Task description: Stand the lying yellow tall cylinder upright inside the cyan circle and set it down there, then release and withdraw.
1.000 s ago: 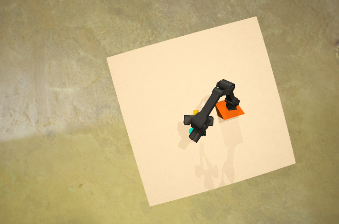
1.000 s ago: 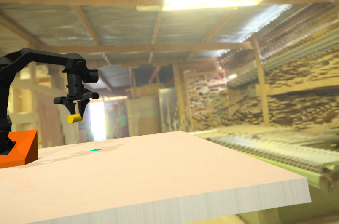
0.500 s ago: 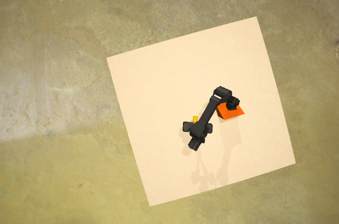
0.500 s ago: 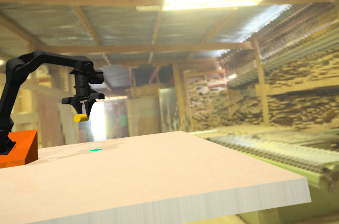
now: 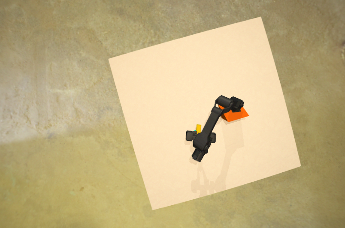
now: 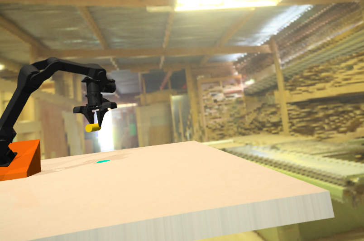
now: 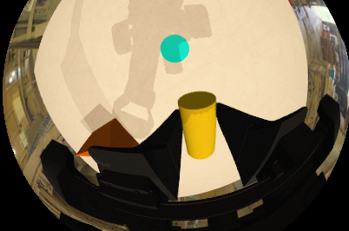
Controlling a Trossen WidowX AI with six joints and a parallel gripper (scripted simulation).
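My gripper tip is now 16 cm above the cyan circle and 6 cm to the right of it. Also, from my gripper tip: yellow cylinder: 2 cm to the right, 1 cm behind.
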